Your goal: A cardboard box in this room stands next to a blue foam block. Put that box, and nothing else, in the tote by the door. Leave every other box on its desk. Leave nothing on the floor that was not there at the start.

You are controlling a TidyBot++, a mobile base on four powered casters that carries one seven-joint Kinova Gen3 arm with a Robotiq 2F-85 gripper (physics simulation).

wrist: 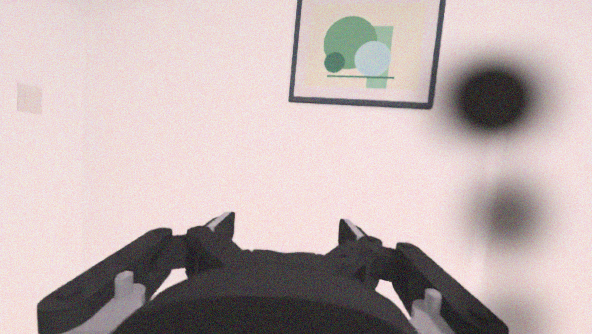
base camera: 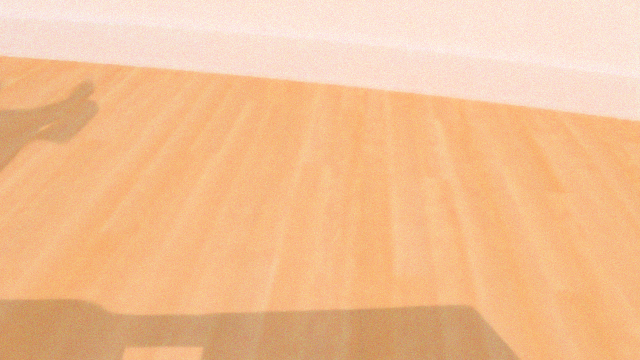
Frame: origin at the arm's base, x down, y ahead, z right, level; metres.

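Where they show: gripper, fingertip midpoint: (wrist: 286, 226).
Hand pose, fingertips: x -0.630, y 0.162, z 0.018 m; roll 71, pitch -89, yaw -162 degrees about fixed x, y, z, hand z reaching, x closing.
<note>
After its pixels a point has its place.
My gripper (wrist: 286, 226) {x -0.630, y 0.162, z 0.018 m} is open and empty, with its fingers wide apart at the bottom of the wrist view, in front of a pale wall. The cardboard box, the blue foam block, the desks and the tote do not show in either view.
A pale wall (wrist: 200, 150) {x -0.667, y 0.902, z -0.409 m} (base camera: 350, 25) {x 0.279, y 0.806, z 0.110 m} with a baseboard (base camera: 250, 55) {x 0.351, y 0.828, z -0.082 m} meets the wooden floor (base camera: 325, 200) {x 0.397, y 0.454, z 0.043 m}. A framed picture (wrist: 294, 60) {x -1.069, y 0.804, z -0.007 m} and a small wall plate (wrist: 29, 98) {x -0.825, y 0.839, z -1.126 m} are on the wall. Robot shadows fall on the floor. Dark blurred spots cover the wrist view's right side.
</note>
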